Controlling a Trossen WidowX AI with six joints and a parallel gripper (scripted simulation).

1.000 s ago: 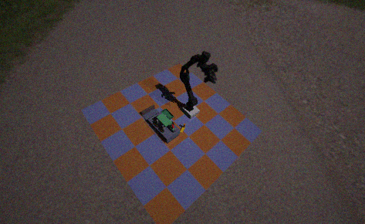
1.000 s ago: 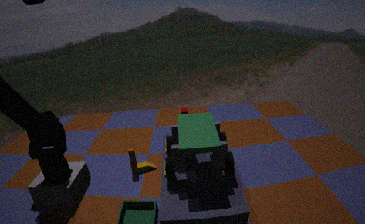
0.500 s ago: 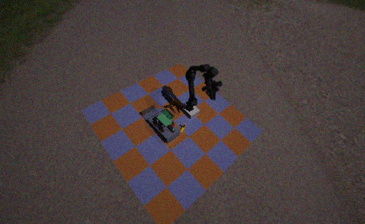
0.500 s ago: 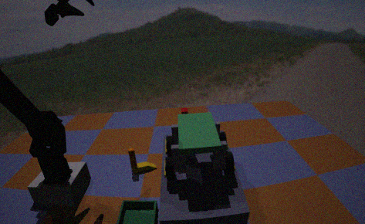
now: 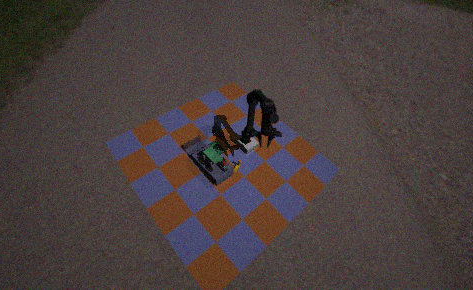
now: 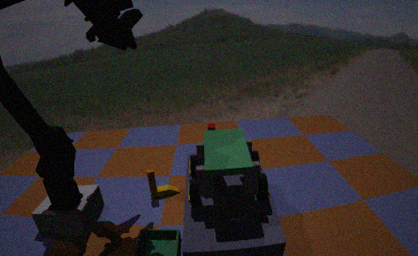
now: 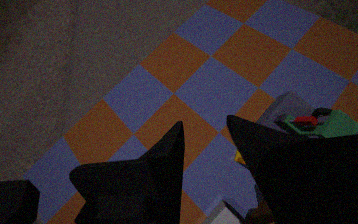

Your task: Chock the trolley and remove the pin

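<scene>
My gripper tip is now 6 cm short of the yellow chock, 12 cm to the left of it and 31 cm above it. Also, from my gripper tip: trolley: 20 cm ahead, 23 cm to the right, 22 cm below; then grey ramp: 20 cm ahead, 23 cm to the right, 28 cm below; then red-headed stop pin: 18 cm ahead, 13 cm to the right, 20 cm below.
</scene>
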